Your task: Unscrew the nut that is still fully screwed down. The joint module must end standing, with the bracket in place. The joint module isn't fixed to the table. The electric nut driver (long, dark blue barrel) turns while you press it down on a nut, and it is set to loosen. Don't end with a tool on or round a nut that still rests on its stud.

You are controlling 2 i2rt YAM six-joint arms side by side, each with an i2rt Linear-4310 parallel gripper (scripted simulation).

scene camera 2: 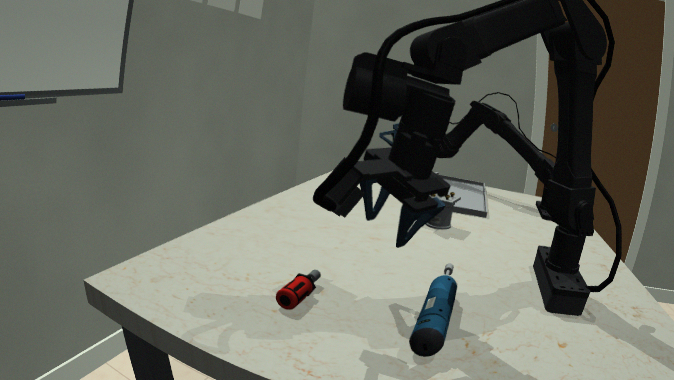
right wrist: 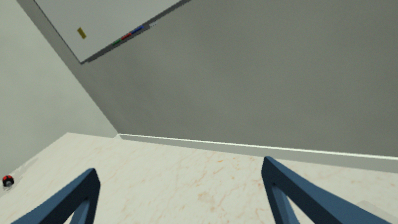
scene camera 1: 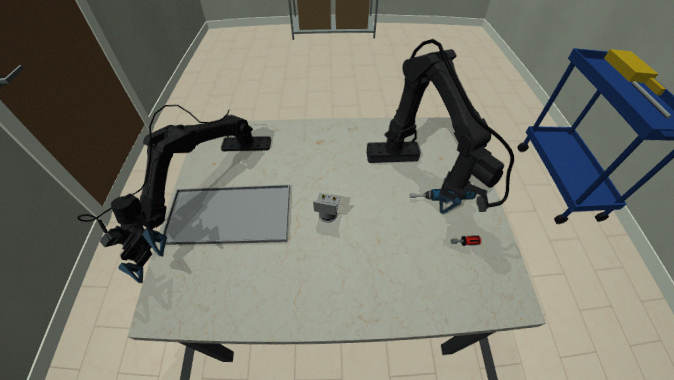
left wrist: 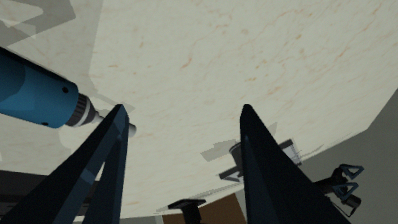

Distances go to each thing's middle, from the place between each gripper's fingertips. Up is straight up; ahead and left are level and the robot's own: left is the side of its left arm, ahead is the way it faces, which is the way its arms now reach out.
Now: the red-handled hand driver [scene camera 2: 288, 297] 70 mm ahead of my left hand [scene camera 2: 384, 232], 90 mm to the left of it and 80 mm below it. Also, from my left hand: shallow grey tray [scene camera 1: 244, 214] (50 mm ahead, 710 mm to the right, 90 mm below).
My right gripper [scene camera 1: 150, 269] is now 270 mm past the shallow grey tray, 140 mm above it and 90 mm to the right of it. Also, from my right hand: red-handled hand driver 880 mm to the left, 250 mm behind, 130 mm below.
